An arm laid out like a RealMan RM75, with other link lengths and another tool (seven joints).
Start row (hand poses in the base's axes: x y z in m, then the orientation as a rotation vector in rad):
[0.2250 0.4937 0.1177 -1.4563 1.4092 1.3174]
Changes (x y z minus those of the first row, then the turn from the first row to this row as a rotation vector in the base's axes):
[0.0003 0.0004 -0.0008 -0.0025 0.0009 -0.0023]
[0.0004 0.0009 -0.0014 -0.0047 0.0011 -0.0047]
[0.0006 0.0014 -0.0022 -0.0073 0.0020 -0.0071]
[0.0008 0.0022 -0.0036 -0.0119 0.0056 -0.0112]
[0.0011 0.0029 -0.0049 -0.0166 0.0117 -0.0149]
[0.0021 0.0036 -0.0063 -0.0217 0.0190 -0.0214]
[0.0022 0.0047 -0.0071 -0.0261 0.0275 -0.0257]
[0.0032 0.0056 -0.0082 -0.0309 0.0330 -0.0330]
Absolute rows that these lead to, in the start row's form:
[0.2253 0.4941 0.1169 -1.4555 1.4132 1.3155]
[0.2254 0.4946 0.1163 -1.4547 1.4165 1.3130]
[0.2256 0.4951 0.1155 -1.4539 1.4206 1.3109]
[0.2258 0.4959 0.1141 -1.4515 1.4291 1.3092]
[0.2261 0.4966 0.1128 -1.4484 1.4391 1.3099]
[0.2271 0.4973 0.1114 -1.4425 1.4517 1.3096]
[0.2272 0.4984 0.1106 -1.4374 1.4632 1.3122]
[0.2282 0.4993 0.1095 -1.4314 1.4748 1.3100]

